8 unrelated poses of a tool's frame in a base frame.
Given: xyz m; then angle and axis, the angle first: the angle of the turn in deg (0 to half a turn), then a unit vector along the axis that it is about.
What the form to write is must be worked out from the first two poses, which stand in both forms.
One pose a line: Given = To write
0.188 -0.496 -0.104 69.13 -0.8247 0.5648 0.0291 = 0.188 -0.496 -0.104 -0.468 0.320 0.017 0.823
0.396 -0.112 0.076 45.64 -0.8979 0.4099 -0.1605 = 0.396 -0.112 0.076 -0.348 0.159 -0.062 0.922
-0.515 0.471 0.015 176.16 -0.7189 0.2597 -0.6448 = -0.515 0.471 0.015 -0.718 0.260 -0.644 0.034
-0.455 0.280 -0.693 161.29 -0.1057 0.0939 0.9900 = -0.455 0.280 -0.693 -0.104 0.093 0.977 0.163
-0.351 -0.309 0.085 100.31 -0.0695 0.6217 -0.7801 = -0.351 -0.309 0.085 -0.053 0.477 -0.599 0.641
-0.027 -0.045 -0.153 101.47 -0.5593 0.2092 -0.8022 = -0.027 -0.045 -0.153 -0.433 0.162 -0.621 0.633
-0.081 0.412 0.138 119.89 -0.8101 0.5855 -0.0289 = -0.081 0.412 0.138 -0.701 0.507 -0.025 0.501
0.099 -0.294 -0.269 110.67 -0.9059 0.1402 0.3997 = 0.099 -0.294 -0.269 -0.745 0.115 0.329 0.569
